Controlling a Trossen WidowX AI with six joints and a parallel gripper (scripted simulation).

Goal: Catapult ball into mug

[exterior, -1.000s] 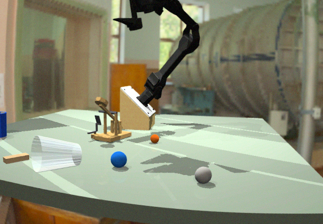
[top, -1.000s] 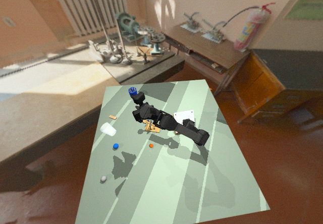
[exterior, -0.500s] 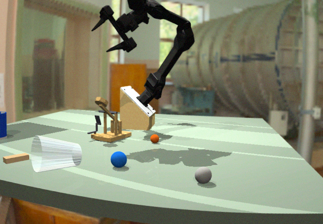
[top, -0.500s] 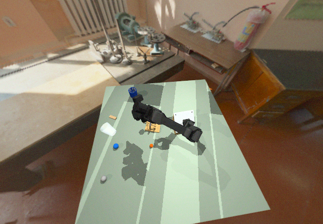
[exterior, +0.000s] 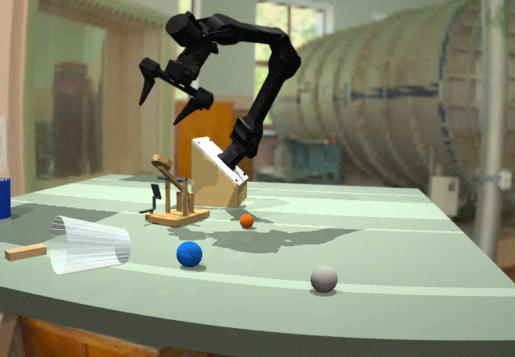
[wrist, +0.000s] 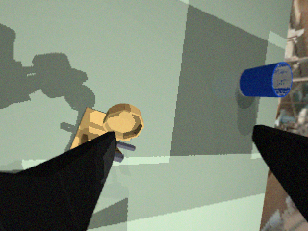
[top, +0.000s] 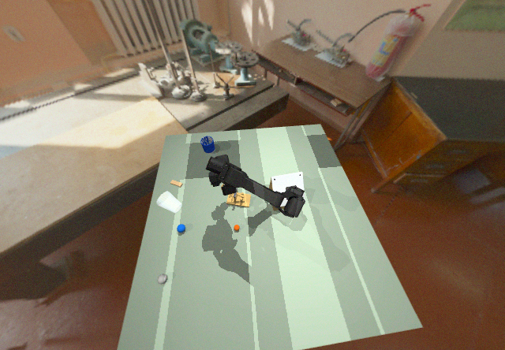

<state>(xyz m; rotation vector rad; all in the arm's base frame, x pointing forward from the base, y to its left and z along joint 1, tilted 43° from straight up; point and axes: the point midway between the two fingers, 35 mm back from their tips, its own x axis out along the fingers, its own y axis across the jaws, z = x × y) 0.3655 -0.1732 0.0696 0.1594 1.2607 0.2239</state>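
My gripper tip is 180 mm above the wooden catapult and 50 mm past it. Round my gripper tip: blue ball 270 mm ahead, 230 mm below, 150 mm to the left; then small wooden block 310 mm ahead, 250 mm below, 150 mm to the right; then orange ball 240 mm below, 200 mm to the left, 30 mm behind.
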